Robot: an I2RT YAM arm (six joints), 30 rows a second.
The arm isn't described. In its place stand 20 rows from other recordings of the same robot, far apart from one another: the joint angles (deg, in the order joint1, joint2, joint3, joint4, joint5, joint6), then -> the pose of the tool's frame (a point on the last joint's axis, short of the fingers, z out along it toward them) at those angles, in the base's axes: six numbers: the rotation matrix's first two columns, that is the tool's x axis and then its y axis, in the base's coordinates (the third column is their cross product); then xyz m.
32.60, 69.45, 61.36, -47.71, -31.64, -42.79 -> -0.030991, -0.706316, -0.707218, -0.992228, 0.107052, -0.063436, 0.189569, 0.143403, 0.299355
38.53, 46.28, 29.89, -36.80, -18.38, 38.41 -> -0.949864, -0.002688, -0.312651, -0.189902, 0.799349, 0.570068, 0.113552, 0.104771, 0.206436
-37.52, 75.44, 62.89, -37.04, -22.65, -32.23 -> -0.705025, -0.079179, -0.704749, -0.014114, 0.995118, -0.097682, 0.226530, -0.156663, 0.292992
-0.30, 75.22, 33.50, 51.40, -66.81, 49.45 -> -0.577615, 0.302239, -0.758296, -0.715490, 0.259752, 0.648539, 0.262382, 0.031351, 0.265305
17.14, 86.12, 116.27, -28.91, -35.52, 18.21 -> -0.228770, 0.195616, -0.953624, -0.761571, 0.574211, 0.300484, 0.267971, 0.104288, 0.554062
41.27, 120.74, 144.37, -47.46, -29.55, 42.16 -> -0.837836, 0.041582, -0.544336, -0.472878, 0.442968, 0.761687, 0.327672, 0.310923, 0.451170
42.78, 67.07, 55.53, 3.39, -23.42, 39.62 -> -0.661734, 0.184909, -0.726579, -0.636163, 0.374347, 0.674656, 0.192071, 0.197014, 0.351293
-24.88, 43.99, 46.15, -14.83, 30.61, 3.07 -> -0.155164, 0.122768, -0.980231, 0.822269, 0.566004, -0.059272, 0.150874, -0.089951, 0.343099
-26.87, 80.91, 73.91, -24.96, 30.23, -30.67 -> -0.799687, -0.088890, -0.593800, 0.422764, 0.618897, -0.661995, 0.275259, -0.159558, 0.348429
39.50, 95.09, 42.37, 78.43, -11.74, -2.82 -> 0.371937, 0.244175, -0.895568, -0.746838, 0.651675, -0.132490, 0.255923, 0.220355, 0.265083
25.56, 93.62, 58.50, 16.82, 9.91, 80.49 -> -0.320598, 0.923607, -0.210160, 0.233503, 0.292086, 0.927449, 0.341065, 0.156327, 0.250859
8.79, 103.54, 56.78, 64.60, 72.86, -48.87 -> -0.444041, -0.293279, -0.846649, 0.789729, 0.318269, -0.524437, 0.374592, 0.023500, 0.258672
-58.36, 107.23, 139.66, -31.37, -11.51, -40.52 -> -0.466643, -0.456300, -0.757651, 0.560919, 0.509640, -0.652408, 0.206269, -0.321219, 0.549696
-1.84, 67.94, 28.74, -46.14, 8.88, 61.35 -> -0.438787, 0.881590, -0.173970, 0.895433, 0.445189, -0.002471, 0.157243, -0.010549, 0.141012
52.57, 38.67, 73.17, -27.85, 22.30, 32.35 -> -0.211095, 0.538738, -0.815598, -0.464814, 0.678696, 0.568612, 0.064226, 0.061688, 0.479058
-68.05, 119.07, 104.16, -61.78, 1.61, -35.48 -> -0.835749, 0.521609, -0.171603, 0.545828, 0.823268, -0.155888, 0.158194, -0.395205, 0.232543
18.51, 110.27, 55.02, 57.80, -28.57, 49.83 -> -0.532021, 0.529583, -0.660677, -0.504328, 0.428573, 0.749652, 0.379183, 0.144901, 0.198732
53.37, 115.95, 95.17, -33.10, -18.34, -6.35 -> -0.382514, -0.690449, -0.613974, -0.920363, 0.343230, 0.187417, 0.259150, 0.367340, 0.232987
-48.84, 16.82, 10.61, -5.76, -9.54, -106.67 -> -0.569877, -0.783511, 0.247693, -0.313137, -0.071621, -0.947003, 0.086107, -0.089534, 0.200411
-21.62, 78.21, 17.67, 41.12, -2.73, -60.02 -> -0.437072, -0.757467, -0.484986, -0.104704, 0.578400, -0.809005, 0.225712, -0.087633, 0.151693
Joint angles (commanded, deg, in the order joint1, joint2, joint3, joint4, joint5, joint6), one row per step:
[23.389 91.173 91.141 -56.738 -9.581 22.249]
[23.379 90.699 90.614 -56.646 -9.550 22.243]
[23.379 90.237 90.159 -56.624 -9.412 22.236]
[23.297 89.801 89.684 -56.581 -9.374 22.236]
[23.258 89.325 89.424 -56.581 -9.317 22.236]
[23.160 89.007 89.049 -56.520 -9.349 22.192]
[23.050 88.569 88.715 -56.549 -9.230 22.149]
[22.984 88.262 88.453 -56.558 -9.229 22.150]
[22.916 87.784 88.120 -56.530 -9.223 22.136]
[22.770 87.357 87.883 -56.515 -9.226 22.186]
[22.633 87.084 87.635 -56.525 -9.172 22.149]
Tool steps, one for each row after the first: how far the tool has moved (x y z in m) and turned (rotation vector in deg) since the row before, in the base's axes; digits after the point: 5 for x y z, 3 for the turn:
[-0.00186 -0.00089 -0.00015 -0.011 -0.048 -0.022]
[-0.00188 -0.00090 0.00007 -0.097 -0.075 -0.070]
[-0.00160 -0.00122 -0.00017 -0.028 -0.016 -0.103]
[-0.00180 -0.00105 0.00113 0.042 -0.217 -0.070]
[-0.00107 -0.00104 -0.00026 0.007 -0.009 -0.044]
[-0.00156 -0.00141 0.00047 -0.081 -0.123 -0.140]
[-0.00114 -0.00088 0.00019 0.014 -0.033 -0.067]
[-0.00176 -0.00116 0.00073 0.057 -0.166 -0.060]
[-0.00138 -0.00145 0.00095 0.104 -0.170 -0.185]
[-0.00085 -0.00120 0.00006 -0.052 -0.044 -0.137]

